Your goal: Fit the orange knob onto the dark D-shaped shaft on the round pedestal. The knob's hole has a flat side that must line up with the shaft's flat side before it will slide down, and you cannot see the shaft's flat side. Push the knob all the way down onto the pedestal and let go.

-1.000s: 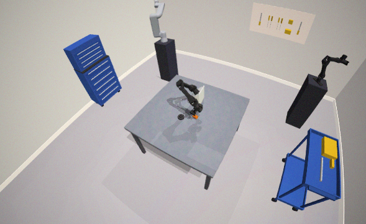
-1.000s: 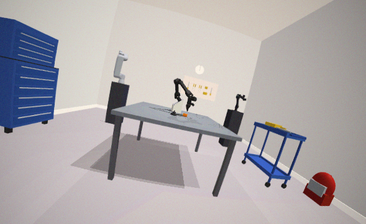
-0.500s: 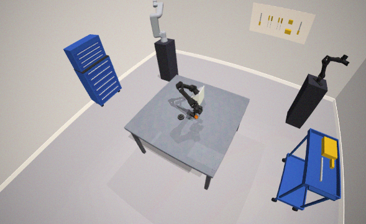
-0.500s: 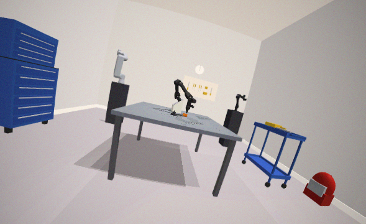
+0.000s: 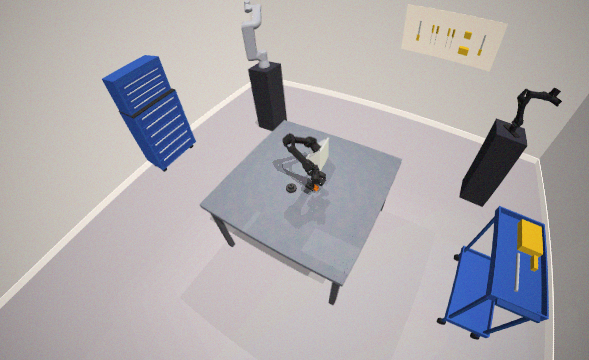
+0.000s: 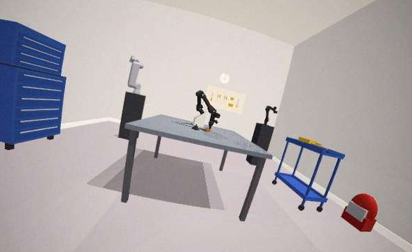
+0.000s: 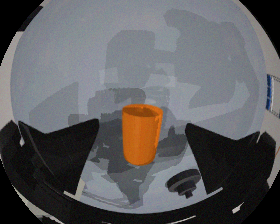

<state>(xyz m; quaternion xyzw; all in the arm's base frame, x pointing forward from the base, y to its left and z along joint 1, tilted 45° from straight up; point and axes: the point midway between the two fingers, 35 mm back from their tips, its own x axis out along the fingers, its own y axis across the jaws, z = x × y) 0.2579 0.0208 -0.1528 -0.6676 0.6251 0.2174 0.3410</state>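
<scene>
The orange knob lies 20 mm to the right of my gripper tip and 10 mm below it. Also, from my gripper tip: dark round pedestal (180 mm to the right, 90 mm ahead).
</scene>
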